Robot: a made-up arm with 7 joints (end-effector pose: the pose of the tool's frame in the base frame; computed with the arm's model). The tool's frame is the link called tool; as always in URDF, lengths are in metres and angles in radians. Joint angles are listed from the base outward.
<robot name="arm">
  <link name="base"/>
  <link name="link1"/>
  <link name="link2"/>
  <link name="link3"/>
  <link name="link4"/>
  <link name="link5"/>
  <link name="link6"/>
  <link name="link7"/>
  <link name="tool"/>
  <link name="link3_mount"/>
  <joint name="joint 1" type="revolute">
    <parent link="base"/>
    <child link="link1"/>
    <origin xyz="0 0.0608 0" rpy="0 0 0"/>
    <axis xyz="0 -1 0"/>
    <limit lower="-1.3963" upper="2"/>
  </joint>
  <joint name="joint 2" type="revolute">
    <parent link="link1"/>
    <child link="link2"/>
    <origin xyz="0 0.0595 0" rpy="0 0 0"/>
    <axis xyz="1 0 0"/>
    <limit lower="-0.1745" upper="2"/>
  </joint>
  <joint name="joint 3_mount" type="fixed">
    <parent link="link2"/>
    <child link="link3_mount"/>
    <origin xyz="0 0 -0.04" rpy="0 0 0"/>
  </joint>
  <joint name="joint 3" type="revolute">
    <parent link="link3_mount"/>
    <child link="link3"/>
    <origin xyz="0 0 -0.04" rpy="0 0 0"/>
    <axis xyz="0 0 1"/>
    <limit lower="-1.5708" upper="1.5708"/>
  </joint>
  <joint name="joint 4" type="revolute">
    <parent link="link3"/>
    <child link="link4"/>
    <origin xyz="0 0 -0.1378" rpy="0 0 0"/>
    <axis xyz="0 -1 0"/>
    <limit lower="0" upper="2.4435"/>
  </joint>
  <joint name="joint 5" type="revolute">
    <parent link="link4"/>
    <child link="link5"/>
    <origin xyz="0 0 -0.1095" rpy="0 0 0"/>
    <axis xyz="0 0 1"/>
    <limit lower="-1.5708" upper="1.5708"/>
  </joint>
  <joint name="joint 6" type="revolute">
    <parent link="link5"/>
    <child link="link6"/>
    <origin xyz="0 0 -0.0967" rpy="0 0 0"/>
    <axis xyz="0 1 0"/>
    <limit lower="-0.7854" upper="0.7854"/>
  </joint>
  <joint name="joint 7" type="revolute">
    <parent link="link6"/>
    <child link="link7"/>
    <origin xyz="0 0 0" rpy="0 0 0"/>
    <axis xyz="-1 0 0"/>
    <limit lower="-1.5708" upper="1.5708"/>
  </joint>
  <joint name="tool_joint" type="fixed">
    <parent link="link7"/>
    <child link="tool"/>
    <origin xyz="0 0 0" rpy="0 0 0"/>
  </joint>
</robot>
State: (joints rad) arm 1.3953 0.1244 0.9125 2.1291 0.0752 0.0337 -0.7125
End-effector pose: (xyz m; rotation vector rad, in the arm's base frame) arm 0.1079 0.2710 0.0895 -0.2484 1.8982 -1.8303
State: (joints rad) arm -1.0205 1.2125 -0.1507 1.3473 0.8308 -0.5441 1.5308
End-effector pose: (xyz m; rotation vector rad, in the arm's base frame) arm 0.0011 0.3565 -0.2326 -1.2960 -0.3444 -0.9405
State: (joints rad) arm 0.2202 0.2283 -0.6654 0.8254 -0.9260 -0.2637 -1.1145
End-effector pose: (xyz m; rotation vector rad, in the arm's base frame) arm 0.1970 0.1101 -0.3346 0.9536 -1.9295 -0.8813
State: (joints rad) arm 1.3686 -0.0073 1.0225 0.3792 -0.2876 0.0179 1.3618
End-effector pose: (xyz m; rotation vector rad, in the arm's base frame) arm 0.4095 0.1825 -0.0433 -1.2699 -1.9039 -0.4236
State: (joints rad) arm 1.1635 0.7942 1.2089 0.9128 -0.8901 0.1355 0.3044
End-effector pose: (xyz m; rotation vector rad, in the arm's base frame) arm 0.1443 0.4725 0.0007 1.0745 -1.4709 0.8789
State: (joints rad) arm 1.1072 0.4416 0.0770 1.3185 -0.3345 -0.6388 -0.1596
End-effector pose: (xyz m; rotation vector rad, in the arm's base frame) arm 0.3009 0.2493 0.0721 1.0626 -2.9127 -0.2536
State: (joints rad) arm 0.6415 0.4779 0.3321 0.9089 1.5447 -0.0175 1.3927
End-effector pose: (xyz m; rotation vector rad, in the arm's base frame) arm 0.2917 0.3258 -0.1336 -1.4002 -2.5989 -0.0357
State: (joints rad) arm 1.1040 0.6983 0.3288 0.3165 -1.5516 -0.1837 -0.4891
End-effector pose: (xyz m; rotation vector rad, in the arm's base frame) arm 0.2984 0.4022 -0.0824 1.8169 -1.0147 -0.5792
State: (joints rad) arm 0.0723 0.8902 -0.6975 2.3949 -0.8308 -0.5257 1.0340
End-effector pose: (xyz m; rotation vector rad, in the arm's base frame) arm 0.1151 0.1153 -0.1037 0.0861 -1.0655 -2.9538
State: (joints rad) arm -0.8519 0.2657 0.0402 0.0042 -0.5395 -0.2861 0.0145
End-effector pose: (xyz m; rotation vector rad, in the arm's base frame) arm -0.3073 0.2317 -0.2701 -0.0620 0.6171 -0.5640
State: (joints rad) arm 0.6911 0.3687 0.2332 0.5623 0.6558 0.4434 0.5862
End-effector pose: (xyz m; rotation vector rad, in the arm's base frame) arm 0.3098 0.2854 -0.2067 -0.7355 -1.1587 0.4615
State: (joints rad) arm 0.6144 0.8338 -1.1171 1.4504 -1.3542 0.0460 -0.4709
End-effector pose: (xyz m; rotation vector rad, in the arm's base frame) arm 0.2458 0.1763 -0.1928 -1.4589 1.6711 2.1888
